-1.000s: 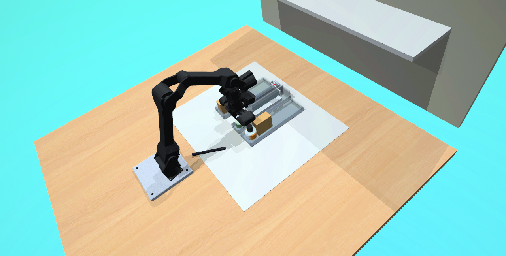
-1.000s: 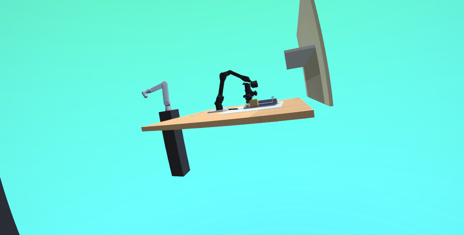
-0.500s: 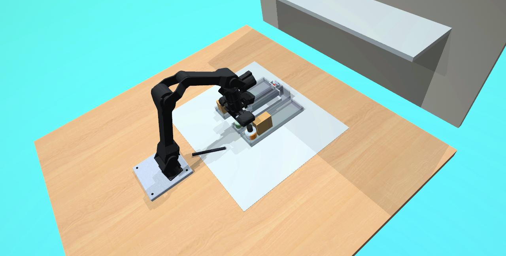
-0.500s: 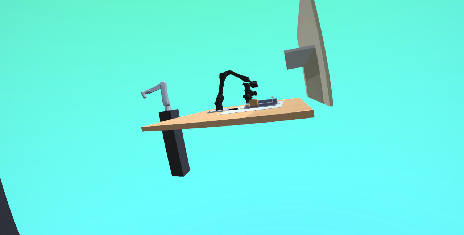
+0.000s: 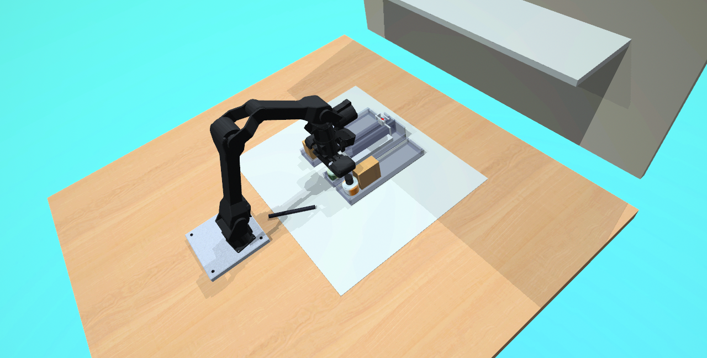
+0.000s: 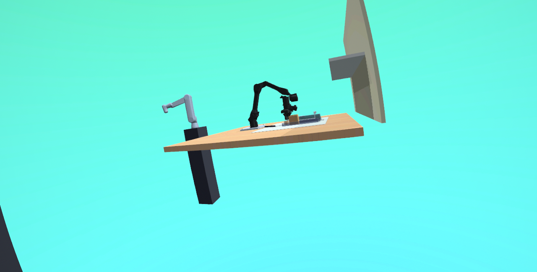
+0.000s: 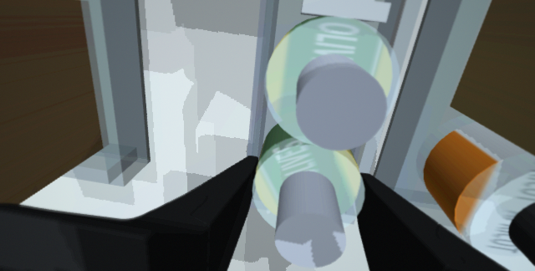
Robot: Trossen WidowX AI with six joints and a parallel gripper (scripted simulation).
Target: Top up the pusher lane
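Right now the apricot jar is 10 mm behind my gripper tip, 80 mm to the right of it and 10 mm above it. From my gripper tip the other things lie so: black rod: 170 mm behind, 10 mm to the left, 20 mm below; then shelf: 500 mm ahead, 70 mm to the right, 340 mm above; then pale pusher plate: 150 mm ahead, 10 mm to the left, 20 mm above.
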